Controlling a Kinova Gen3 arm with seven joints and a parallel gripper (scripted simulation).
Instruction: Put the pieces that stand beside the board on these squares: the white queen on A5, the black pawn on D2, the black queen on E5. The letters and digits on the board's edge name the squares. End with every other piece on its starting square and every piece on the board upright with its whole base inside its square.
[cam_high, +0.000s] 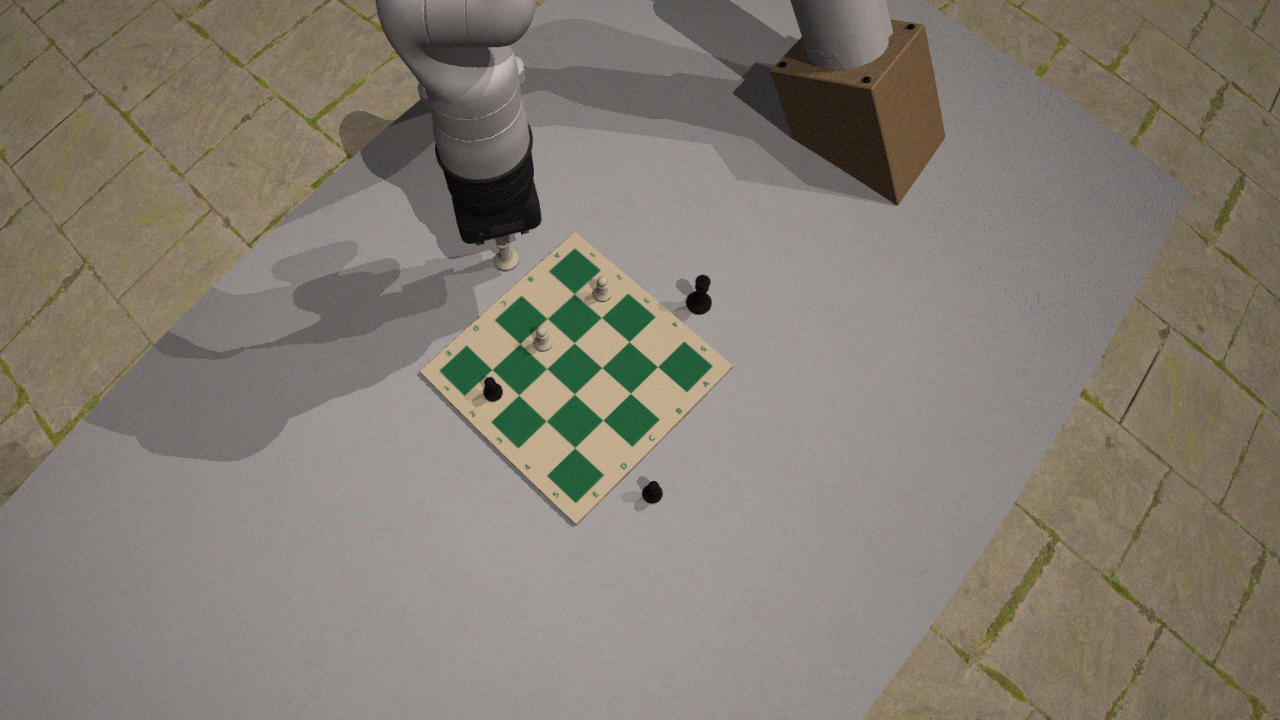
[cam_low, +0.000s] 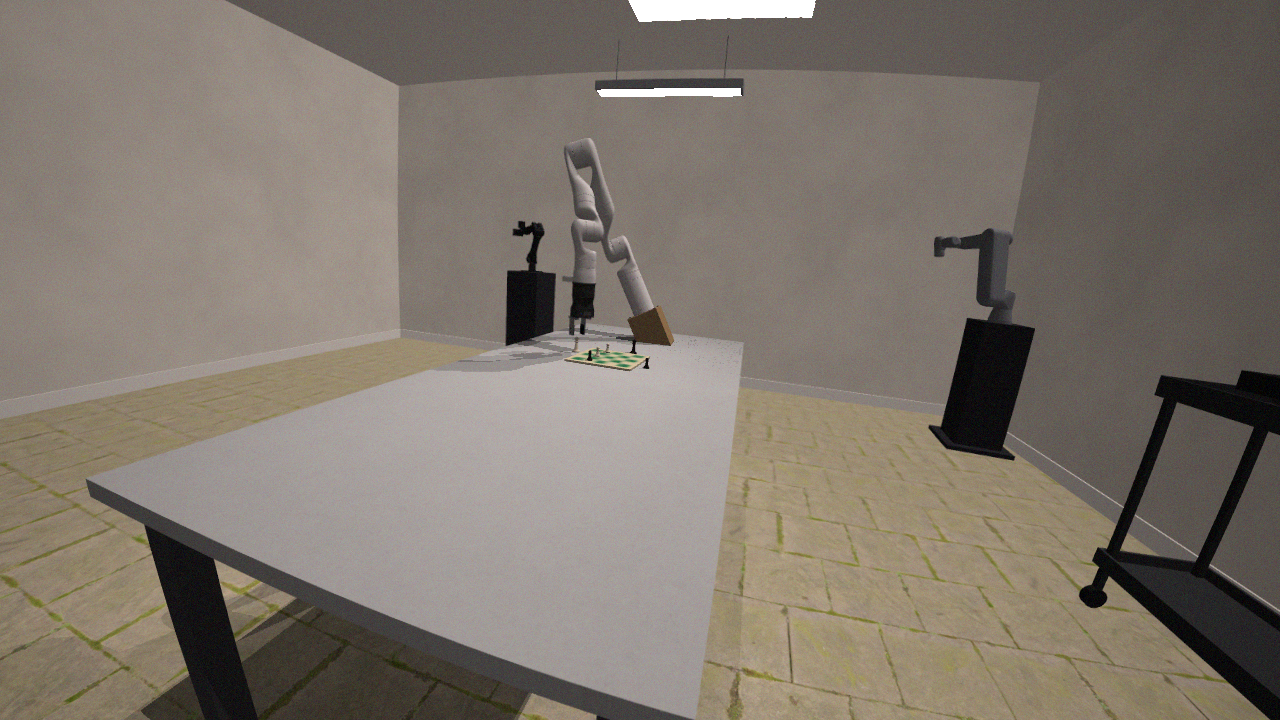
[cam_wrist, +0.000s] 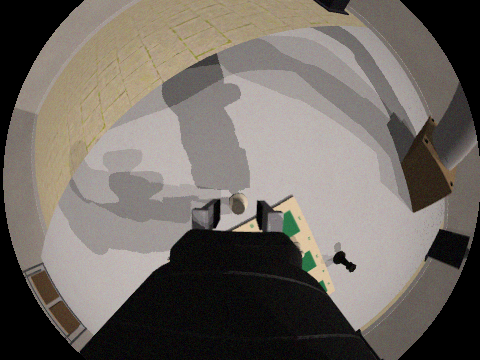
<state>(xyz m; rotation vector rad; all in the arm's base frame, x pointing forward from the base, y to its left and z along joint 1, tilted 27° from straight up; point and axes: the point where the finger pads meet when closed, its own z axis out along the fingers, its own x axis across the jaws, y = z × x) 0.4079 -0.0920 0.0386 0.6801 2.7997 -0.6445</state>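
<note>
Right now the white queen is 50 mm below my hand. The rest, counted from my hand: chessboard 140 mm to the left, 70 mm below, 30 mm ahead; then black queen 170 mm to the left, 110 mm behind, 50 mm below.
</note>
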